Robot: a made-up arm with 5 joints. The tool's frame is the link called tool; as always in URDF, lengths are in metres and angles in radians. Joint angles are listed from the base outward. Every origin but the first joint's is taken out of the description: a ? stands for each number. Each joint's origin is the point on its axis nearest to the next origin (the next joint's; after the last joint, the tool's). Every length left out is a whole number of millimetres.
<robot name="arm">
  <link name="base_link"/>
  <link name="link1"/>
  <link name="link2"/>
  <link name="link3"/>
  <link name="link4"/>
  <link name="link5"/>
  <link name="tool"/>
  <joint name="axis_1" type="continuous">
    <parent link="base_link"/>
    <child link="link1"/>
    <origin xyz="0.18 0.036 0.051" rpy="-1.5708 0 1.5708"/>
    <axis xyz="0 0 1"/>
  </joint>
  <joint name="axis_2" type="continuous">
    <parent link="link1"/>
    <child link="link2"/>
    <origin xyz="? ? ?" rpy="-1.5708 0 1.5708"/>
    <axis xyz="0 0 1"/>
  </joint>
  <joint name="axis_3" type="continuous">
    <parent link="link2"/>
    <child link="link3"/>
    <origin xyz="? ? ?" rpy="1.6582 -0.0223 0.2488"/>
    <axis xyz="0 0 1"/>
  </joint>
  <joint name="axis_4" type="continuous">
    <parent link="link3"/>
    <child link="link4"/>
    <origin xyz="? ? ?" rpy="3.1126 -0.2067 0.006"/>
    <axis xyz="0 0 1"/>
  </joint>
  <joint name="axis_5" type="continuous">
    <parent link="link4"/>
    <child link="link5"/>
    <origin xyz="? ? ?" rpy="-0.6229 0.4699 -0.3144"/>
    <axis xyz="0 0 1"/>
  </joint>
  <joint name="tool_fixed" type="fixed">
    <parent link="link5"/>
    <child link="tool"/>
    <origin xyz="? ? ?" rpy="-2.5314 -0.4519 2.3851"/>
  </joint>
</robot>
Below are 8 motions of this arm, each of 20 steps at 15 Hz.
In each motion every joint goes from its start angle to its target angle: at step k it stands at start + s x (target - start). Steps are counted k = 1, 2, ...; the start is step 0. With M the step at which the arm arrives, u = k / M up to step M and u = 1 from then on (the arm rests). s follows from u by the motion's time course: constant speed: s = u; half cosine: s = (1 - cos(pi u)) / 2; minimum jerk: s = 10 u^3 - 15 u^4 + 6 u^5.
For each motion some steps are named. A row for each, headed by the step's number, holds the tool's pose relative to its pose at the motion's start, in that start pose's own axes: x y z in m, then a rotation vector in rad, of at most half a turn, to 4 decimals.
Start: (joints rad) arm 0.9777 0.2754 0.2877 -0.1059 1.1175
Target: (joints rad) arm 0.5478 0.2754 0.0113 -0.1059 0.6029
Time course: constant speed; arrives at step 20
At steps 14, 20:
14: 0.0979 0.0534 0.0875 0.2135 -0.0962 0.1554
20: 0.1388 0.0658 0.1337 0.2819 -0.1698 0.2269

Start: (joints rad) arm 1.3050 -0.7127 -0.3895 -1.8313 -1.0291
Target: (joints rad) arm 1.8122 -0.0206 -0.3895 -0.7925 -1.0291
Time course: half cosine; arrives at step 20
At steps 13, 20:
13: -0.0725 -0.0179 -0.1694 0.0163 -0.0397 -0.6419
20: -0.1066 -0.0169 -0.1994 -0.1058 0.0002 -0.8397

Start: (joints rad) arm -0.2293 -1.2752 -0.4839 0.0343 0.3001
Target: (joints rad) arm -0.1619 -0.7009 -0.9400 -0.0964 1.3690
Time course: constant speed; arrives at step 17
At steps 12, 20:
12: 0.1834 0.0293 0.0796 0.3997 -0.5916 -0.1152
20: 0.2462 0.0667 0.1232 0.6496 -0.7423 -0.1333

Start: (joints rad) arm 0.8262 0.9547 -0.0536 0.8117 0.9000
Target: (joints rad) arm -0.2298 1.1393 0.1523 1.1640 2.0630
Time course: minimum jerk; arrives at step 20
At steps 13, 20:
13: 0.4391 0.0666 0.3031 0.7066 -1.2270 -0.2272
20: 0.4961 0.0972 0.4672 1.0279 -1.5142 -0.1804

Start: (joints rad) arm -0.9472 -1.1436 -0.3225 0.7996 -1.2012
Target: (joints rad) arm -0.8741 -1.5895 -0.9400 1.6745 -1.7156
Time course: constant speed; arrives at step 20
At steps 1, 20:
1: -0.0018 0.0067 -0.0030 -0.0139 -0.0364 -0.0371
20: -0.0585 0.1316 -0.0175 -0.4089 -0.3903 -0.9793

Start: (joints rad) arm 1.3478 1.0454 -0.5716 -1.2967 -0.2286
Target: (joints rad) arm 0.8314 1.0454 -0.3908 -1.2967 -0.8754
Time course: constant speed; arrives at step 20
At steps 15, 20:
15: -0.1537 -0.1495 -0.0525 0.0608 0.2971 0.1037
20: -0.2116 -0.1844 -0.0784 0.1054 0.3781 0.1613

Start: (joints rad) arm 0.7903 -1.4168 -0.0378 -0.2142 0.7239
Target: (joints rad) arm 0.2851 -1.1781 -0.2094 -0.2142 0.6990
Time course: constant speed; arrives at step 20
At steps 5, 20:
5: 0.0075 0.0775 0.0060 0.0752 -0.0369 0.1412
20: -0.0215 0.3159 0.0644 0.3453 -0.1573 0.5454

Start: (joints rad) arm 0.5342 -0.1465 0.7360 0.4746 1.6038
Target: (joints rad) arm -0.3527 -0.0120 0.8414 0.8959 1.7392
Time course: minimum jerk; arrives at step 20
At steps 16, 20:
16: 0.1636 0.3880 0.2366 1.1115 -0.2498 -0.4929
20: 0.1774 0.4005 0.2612 1.1784 -0.2653 -0.5268

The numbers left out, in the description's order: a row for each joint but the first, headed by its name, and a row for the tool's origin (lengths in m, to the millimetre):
axis_2: 0.453 -0.028 0
axis_3: 0.099 0.393 0
axis_4: 0.055 -0.003 0
axis_5: 0.036 0.026 0
tool: 0.043 -0.022 0

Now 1 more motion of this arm.
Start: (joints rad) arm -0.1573 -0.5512 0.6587 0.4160 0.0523
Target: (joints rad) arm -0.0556 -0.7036 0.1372 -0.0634 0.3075
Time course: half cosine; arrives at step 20
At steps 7, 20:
7: -0.0081 0.0077 -0.0296 0.0702 0.0022 -0.0413
20: -0.0321 0.0296 -0.1003 0.2394 0.0056 -0.1640

